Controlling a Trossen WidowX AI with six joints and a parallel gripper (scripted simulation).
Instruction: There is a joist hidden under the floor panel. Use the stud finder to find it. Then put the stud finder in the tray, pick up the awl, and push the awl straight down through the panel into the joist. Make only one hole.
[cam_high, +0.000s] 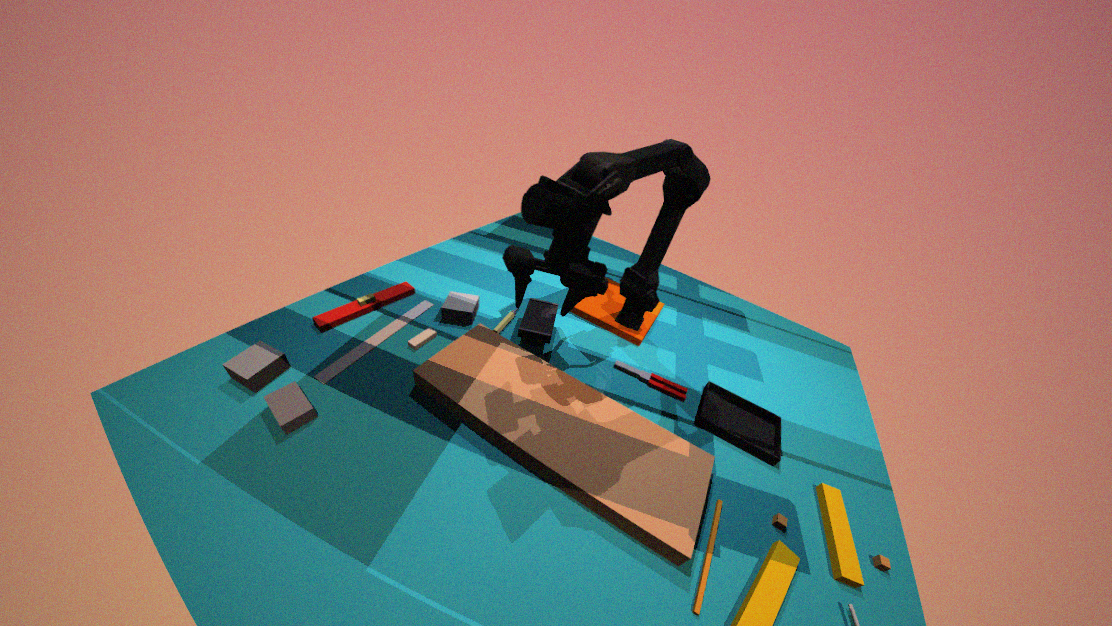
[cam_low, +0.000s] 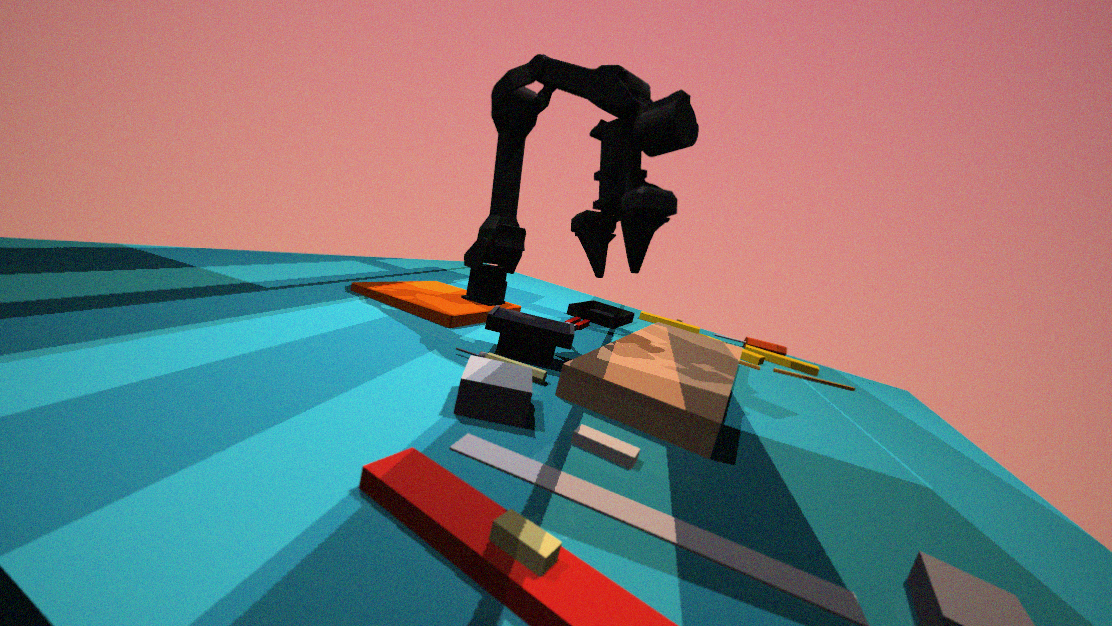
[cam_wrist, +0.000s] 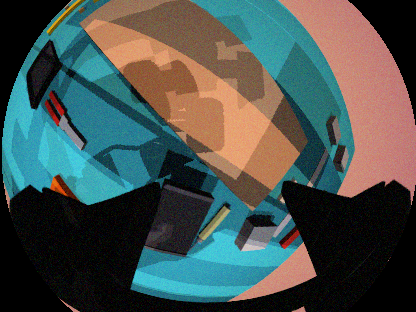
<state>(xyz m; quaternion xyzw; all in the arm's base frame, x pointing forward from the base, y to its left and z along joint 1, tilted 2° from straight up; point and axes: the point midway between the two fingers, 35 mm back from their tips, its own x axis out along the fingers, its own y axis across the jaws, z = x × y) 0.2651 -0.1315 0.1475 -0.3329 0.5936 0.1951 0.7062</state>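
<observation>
My gripper tip is now 130 mm above the stud finder, 80 mm past it and 30 mm to the left of it. The rest, counted from my gripper tip: white block 220 mm to the right, 140 mm below, 80 mm ahead; green light 150 mm below, 60 mm behind, 30 mm to the right; awl 140 mm below, 120 mm to the right, 100 mm behind.
</observation>
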